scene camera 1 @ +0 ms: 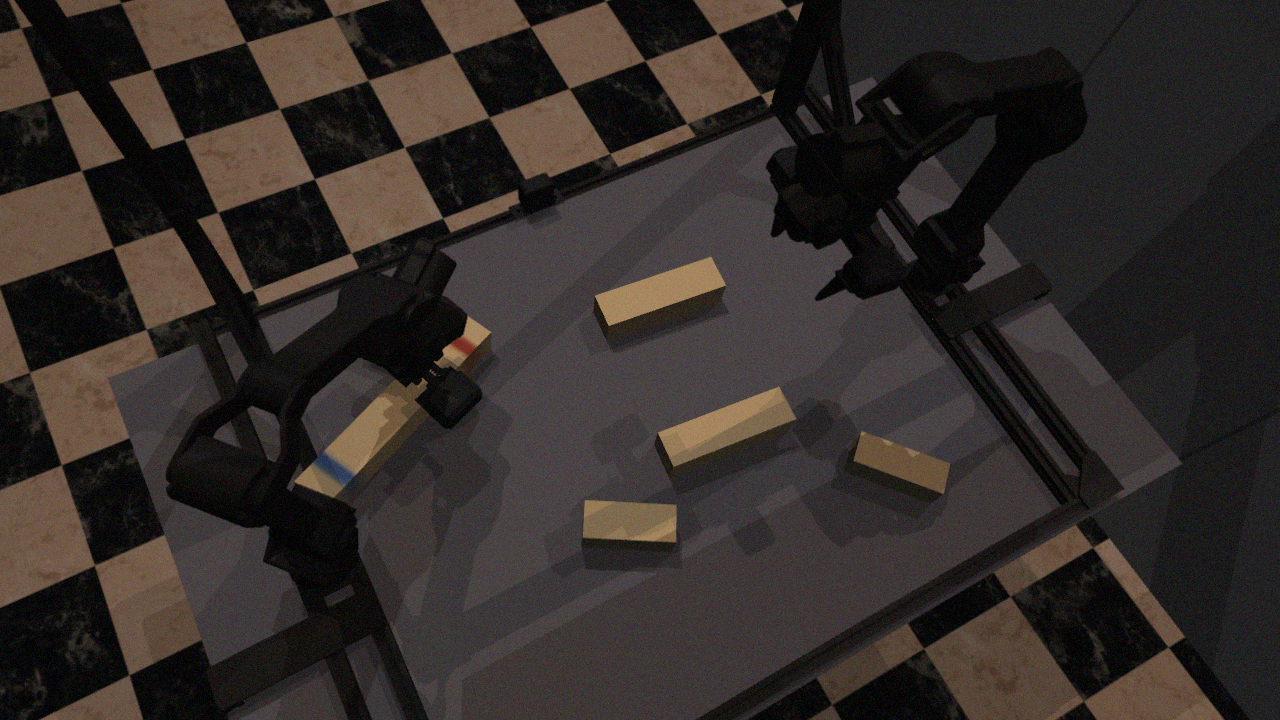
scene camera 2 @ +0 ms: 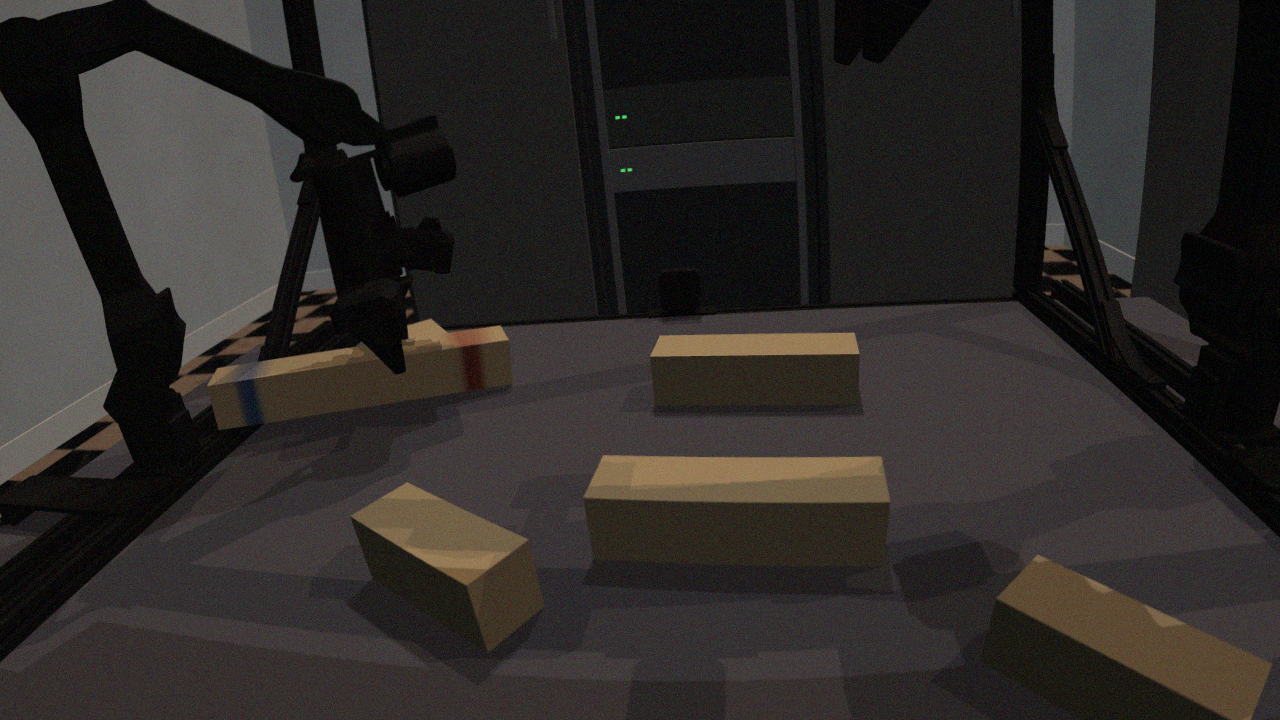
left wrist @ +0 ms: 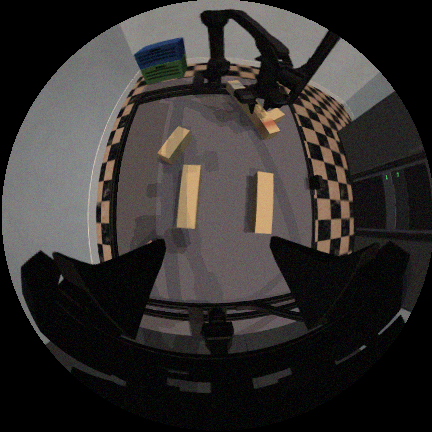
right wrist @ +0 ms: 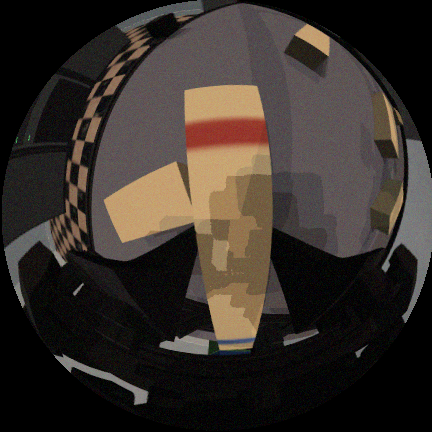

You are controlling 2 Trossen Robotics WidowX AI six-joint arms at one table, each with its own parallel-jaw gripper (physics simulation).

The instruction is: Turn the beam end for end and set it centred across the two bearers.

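Places are measured from the left arm's base along level axes (x right, y ahead, z up), in millimetres.
Pixels of known places: left gripper, between the fingertips: [scene camera 1: 795, 267] [scene camera 2: 855, 62] [left wrist: 218, 243]; right gripper, between the fingertips: [scene camera 1: 423, 383] [scene camera 2: 402, 362] [left wrist: 257, 111] [right wrist: 232, 231]; left arm's base, origin of its link: [scene camera 1: 929, 277] [scene camera 2: 1227, 422] [left wrist: 216, 313]; right arm's base, origin of its link: [scene camera 1: 326, 566] [scene camera 2: 168, 458] [left wrist: 213, 86] [right wrist: 262, 329].
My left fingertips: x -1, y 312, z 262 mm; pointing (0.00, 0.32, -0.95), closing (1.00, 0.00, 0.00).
Ahead of a thing's pixels: the offset from my left fingertips to its top centre.
The long pale beam @[dy +450, dx +142, dz -212 mm] [scene camera 1: 366, 438] [scene camera 2: 313, 385] [left wrist: 269, 129] [right wrist: 225, 105] lies on the table at the picture's left, its red-banded end toward the middle, its blue-banded end near the right arm's base. My right gripper [scene camera 1: 422, 385] [right wrist: 232, 231] is shut on the beam, one finger on each side between the bands. The two bearers lie apart, roughly parallel: the back one @[dy +65, dx +143, dz -234 mm] [scene camera 1: 659, 300] [scene camera 2: 754, 367] [left wrist: 264, 202] and the front one @[dy +85, dx -72, dz -234 mm] [scene camera 1: 726, 429] [scene camera 2: 736, 510] [left wrist: 189, 197]; nothing rests on them. My left gripper [scene camera 1: 799, 264] [left wrist: 218, 243] is open and empty, high above the table at the right.
Short loose blocks lie about: one @[dy +260, dx -125, dz -231 mm] [scene camera 1: 629, 523] [scene camera 2: 447, 546] [left wrist: 175, 145] in front of the front bearer, one @[dy -95, dx -217, dz -237 mm] [scene camera 1: 897, 465] [scene camera 2: 1127, 635] at the front right, and one @[dy +418, dx +235, dz -237 mm] [left wrist: 276, 115] [right wrist: 150, 205] close behind the beam. Dark rails run along the table's sides.
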